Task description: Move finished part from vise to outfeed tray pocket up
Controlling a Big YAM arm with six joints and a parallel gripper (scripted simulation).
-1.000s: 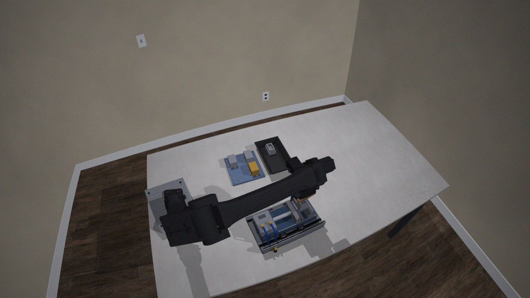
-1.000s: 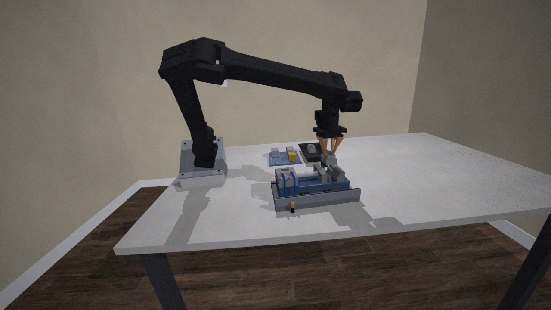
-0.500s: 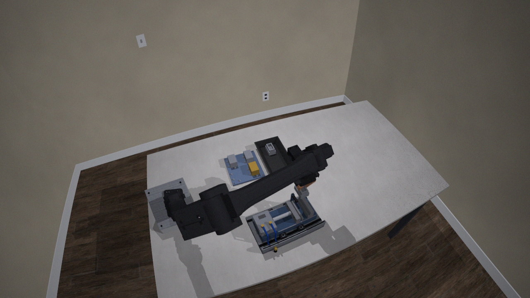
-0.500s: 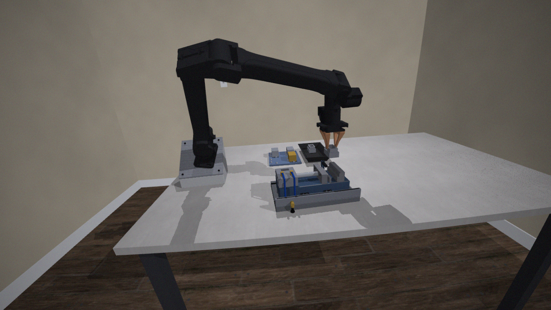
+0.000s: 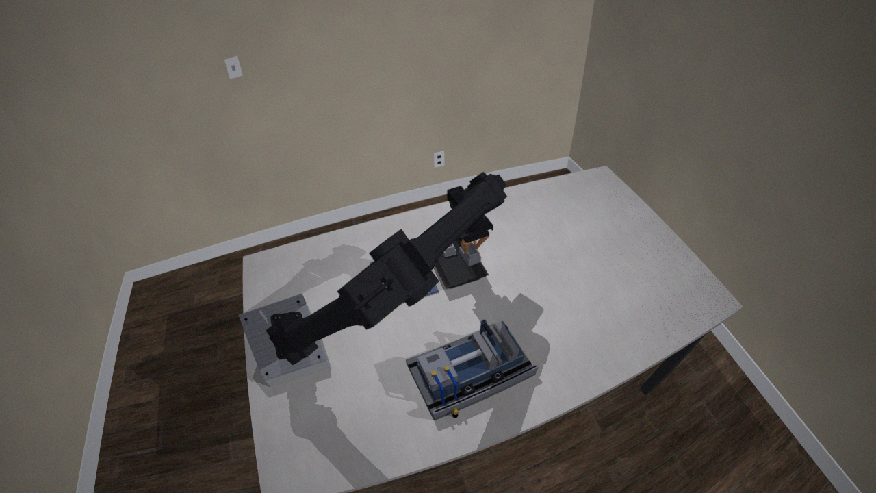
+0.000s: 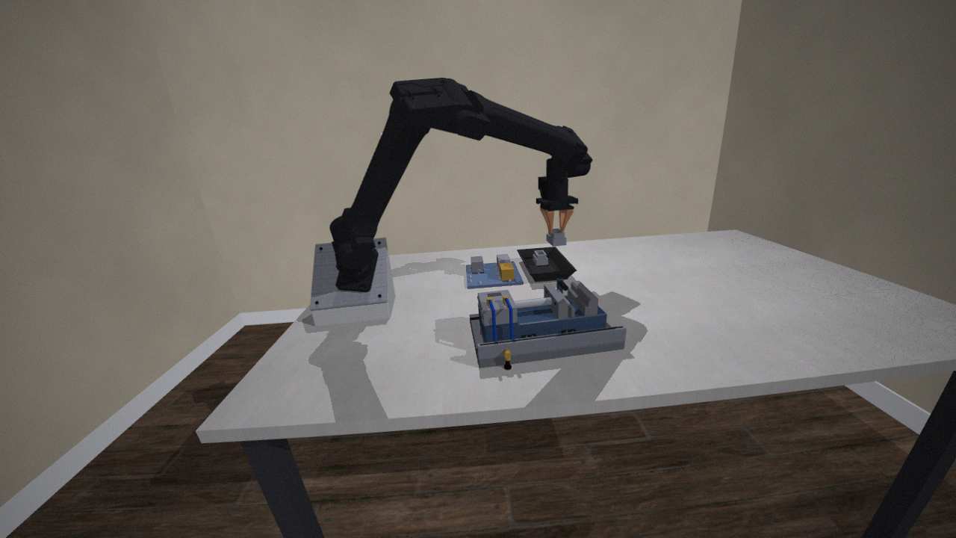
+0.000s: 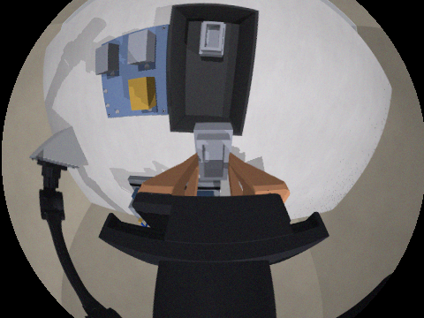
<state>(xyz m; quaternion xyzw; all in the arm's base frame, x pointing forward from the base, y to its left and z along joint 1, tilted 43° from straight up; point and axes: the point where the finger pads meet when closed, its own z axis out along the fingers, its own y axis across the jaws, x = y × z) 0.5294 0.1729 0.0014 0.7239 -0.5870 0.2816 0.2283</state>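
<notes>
Right now my hand is 140 mm past the yellow block, 40 mm to the right of it and 140 mm above it. The rest, counted from my hand: blue fixture plate 190 mm behind, 90 mm to the left, 160 mm below.
</notes>
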